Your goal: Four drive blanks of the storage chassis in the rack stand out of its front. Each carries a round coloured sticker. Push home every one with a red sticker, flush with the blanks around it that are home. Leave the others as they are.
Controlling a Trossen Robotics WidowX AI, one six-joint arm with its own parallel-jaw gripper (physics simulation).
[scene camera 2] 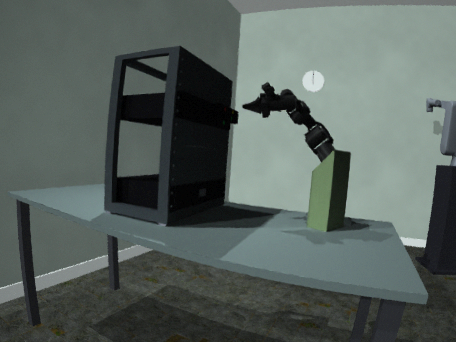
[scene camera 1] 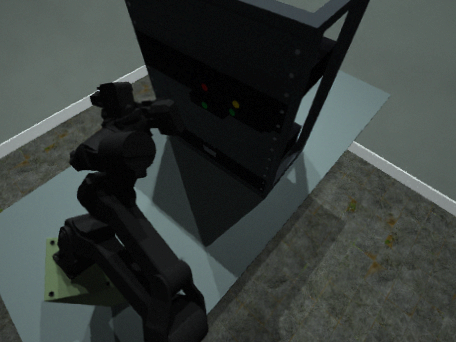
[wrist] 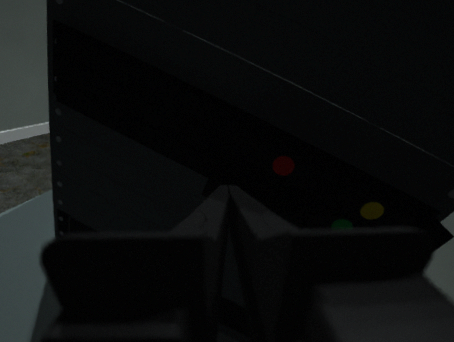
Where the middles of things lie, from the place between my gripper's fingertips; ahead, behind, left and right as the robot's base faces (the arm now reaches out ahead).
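There is the rack (scene camera 1: pixel 238 80), which I find 2 cm to the right of my hand and 27 cm ahead of it, and also 13 cm below it.
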